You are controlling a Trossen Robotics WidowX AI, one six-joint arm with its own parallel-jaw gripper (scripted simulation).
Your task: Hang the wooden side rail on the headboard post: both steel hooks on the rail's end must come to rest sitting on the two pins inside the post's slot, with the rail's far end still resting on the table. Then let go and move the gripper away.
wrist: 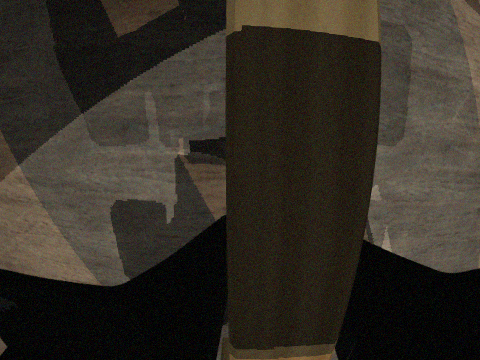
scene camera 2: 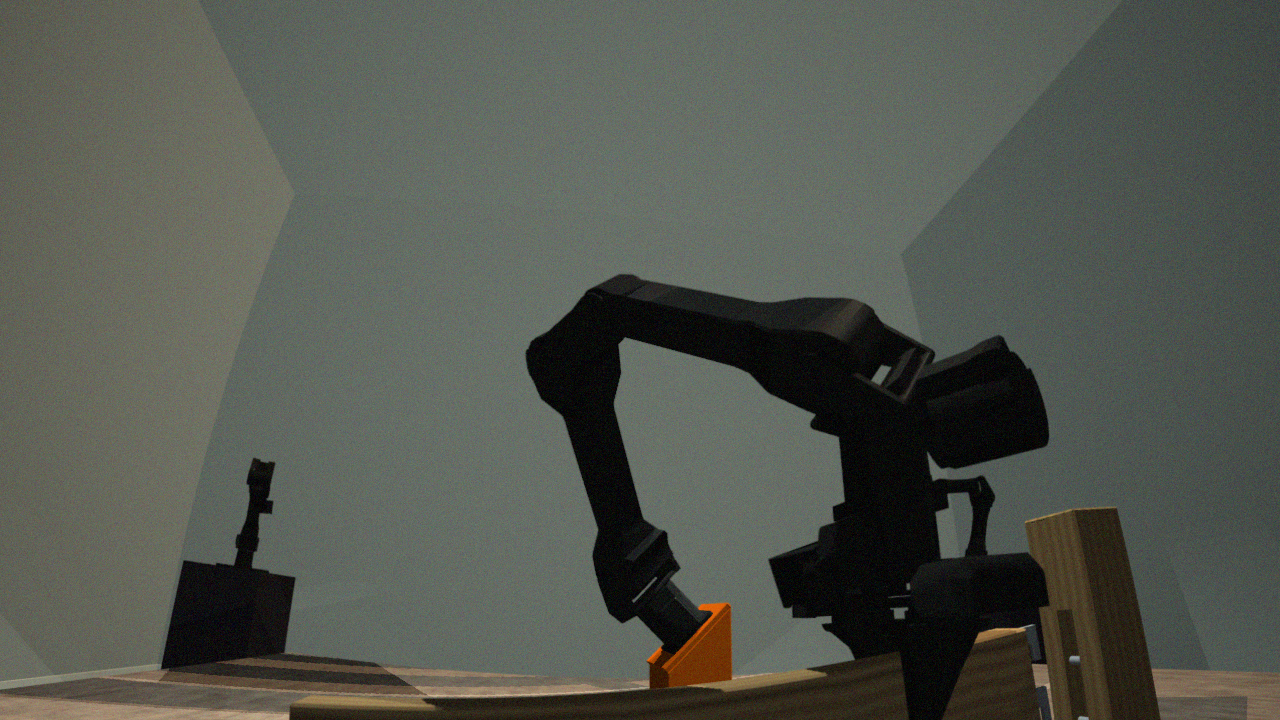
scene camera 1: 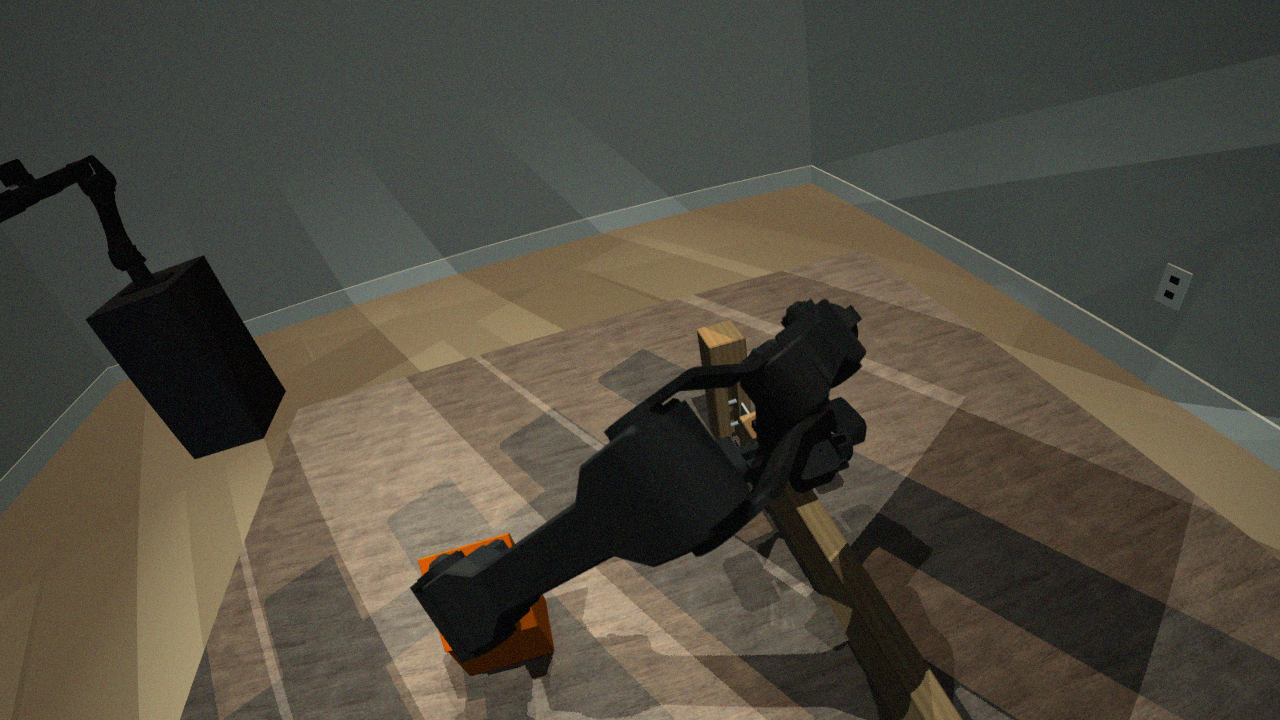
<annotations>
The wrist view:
gripper
wooden side rail
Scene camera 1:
gripper
headboard post
</annotations>
